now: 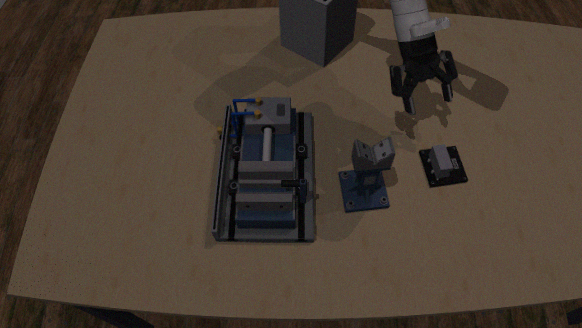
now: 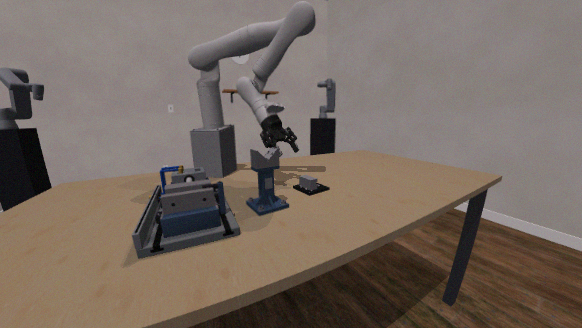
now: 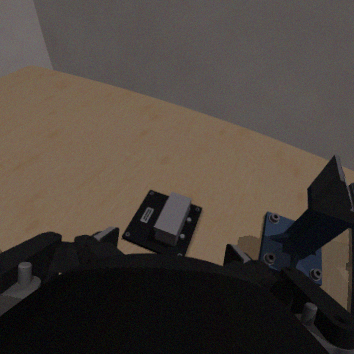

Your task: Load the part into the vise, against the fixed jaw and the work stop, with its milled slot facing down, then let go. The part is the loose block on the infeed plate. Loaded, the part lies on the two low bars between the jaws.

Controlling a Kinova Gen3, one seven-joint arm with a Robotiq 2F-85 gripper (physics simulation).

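Frame: origin at the arm's base, x ahead, y left, z up, level; millimetres.
Seen in the pictures: gripper, between the fingertips: (image 1: 430, 107) (image 2: 289, 153) (image 3: 170, 248); arm's base, origin of its link: (image 2: 214, 126).
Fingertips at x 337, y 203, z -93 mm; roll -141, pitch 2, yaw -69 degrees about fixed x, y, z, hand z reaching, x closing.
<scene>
Offsets run from my fingertips to a thing's top centre. "pt": to the spot under its first point.
The part, a loose grey block @[32 mm left, 72 mm ahead, 74 mm down] (image 1: 440, 161) (image 2: 308, 182) (image 3: 172, 218), lies on the black infeed plate @[46 mm left, 70 mm ahead, 110 mm down] (image 1: 457, 179) (image 2: 320, 189) (image 3: 136, 231); its milled slot cannot be made out. My gripper (image 1: 429, 102) (image 2: 286, 150) (image 3: 170, 248) is open and empty, tilted, above and behind the plate, towards the robot base. The vise @[336 mm right, 79 mm ahead, 19 mm down] (image 1: 265, 220) (image 2: 191, 222) has its front jaw (image 1: 265, 201) (image 2: 187, 200) apart from the rear jaw (image 1: 266, 170), which the screw meets. The work stop @[pt 265 mm right, 157 mm ahead, 44 mm down] (image 1: 302, 190) (image 2: 221, 198), a blue post with a black rod, stands at the jaws' right. The low bars are mostly hidden.
A blue stand (image 1: 364, 192) (image 2: 266, 185) (image 3: 295, 245) with a raised grey V-block @[pt 138 mm right, 121 mm ahead, 13 mm up] (image 1: 373, 155) (image 2: 264, 160) stands between the vise and the infeed plate. The grey robot pedestal (image 1: 317, 32) (image 2: 214, 150) is behind. Blue pipes (image 1: 235, 117) (image 2: 163, 179) rise at the vise's left rear.
</scene>
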